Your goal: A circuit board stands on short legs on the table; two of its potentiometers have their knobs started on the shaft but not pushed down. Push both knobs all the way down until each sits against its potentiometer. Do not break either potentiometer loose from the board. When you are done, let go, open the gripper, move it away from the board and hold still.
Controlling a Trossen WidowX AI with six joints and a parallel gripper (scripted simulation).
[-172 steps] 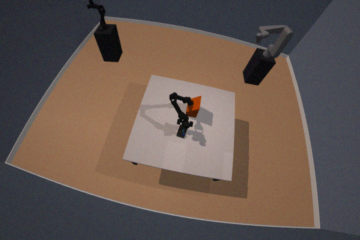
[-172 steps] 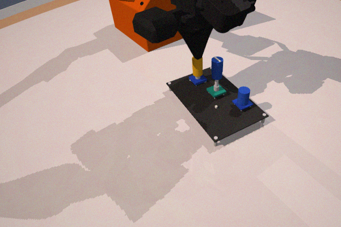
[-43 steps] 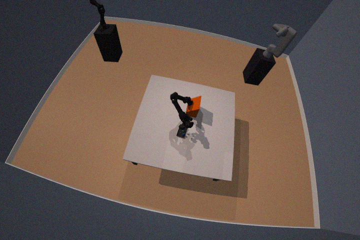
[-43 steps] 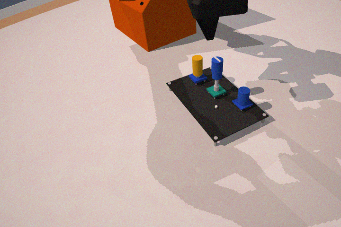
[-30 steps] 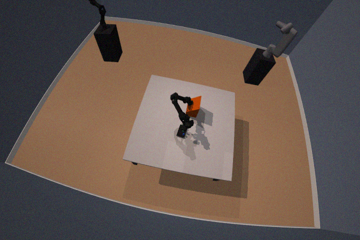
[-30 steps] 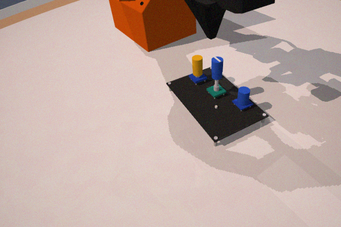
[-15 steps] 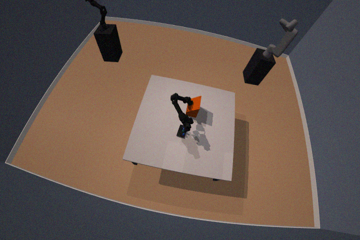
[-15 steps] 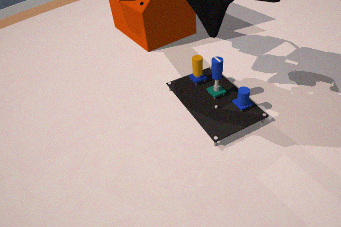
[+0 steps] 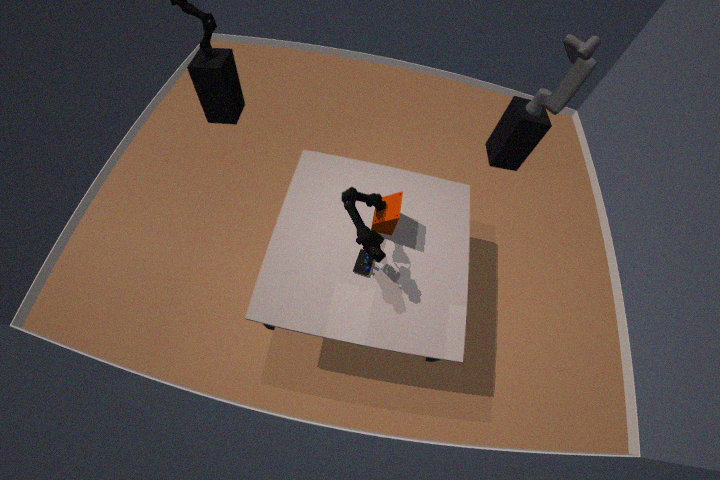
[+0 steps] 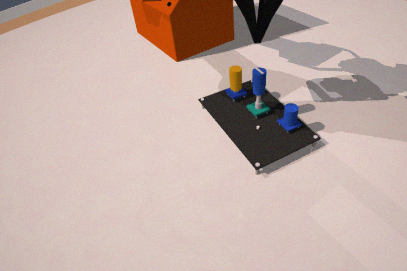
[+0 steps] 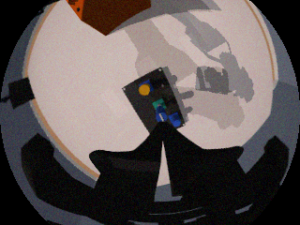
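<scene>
Now: gripper tip 4 cm past the yellow knob and 8 cm above it.
</scene>
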